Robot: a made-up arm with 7 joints.
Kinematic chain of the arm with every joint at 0, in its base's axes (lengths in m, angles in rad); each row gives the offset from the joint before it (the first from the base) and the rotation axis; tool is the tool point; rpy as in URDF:
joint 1: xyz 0 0 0 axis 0.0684 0.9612 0.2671
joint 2: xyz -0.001 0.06 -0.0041 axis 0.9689 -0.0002 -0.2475
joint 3: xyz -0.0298 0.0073 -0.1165 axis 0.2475 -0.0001 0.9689
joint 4: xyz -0.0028 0 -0.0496 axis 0.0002 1 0
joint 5: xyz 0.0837 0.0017 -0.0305 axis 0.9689 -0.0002 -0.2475
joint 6: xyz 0.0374 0 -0.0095 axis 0.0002 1 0
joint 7: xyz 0.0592 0 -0.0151 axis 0.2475 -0.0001 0.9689
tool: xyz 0 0 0 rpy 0 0.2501 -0.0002
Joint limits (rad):
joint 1: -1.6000..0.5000
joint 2: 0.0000..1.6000
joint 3: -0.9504..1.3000
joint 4: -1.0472..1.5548
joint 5: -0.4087..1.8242
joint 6: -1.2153..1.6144
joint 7: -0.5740..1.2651
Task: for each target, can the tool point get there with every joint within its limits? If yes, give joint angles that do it. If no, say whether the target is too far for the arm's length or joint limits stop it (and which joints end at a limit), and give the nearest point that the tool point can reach.
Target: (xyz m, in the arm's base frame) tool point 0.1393 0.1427 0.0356
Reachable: yes | joints -0.8651 0.1741 0.8514 -0.6228 0.4287 -0.5918 0.0601
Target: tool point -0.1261 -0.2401 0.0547
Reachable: no: joint limits stop it (at a limit: joint 1, joint 2, joint 3) | nearest point 0.0459 -0.1013 0.0354 | short by 0.222 m
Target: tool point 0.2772 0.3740 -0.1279
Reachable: no: too far | nearest point 0.2349 0.3220 -0.1066 | short by 0.070 m
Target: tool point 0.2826 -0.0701 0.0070
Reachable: yes | joints -1.3862 0.3431 -0.6778 0.3021 0.7521 -0.2394 0.0168
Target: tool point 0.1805 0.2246 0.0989
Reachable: yes | joints -0.5206 1.3523 0.3496 -0.1072 1.2243 0.5681 0.7001
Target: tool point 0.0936 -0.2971 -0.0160
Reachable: no: joint limits stop it (at a limit: joint 1, joint 2, joint 3) | nearest point 0.1407 -0.1660 0.0080 | short by 0.141 m
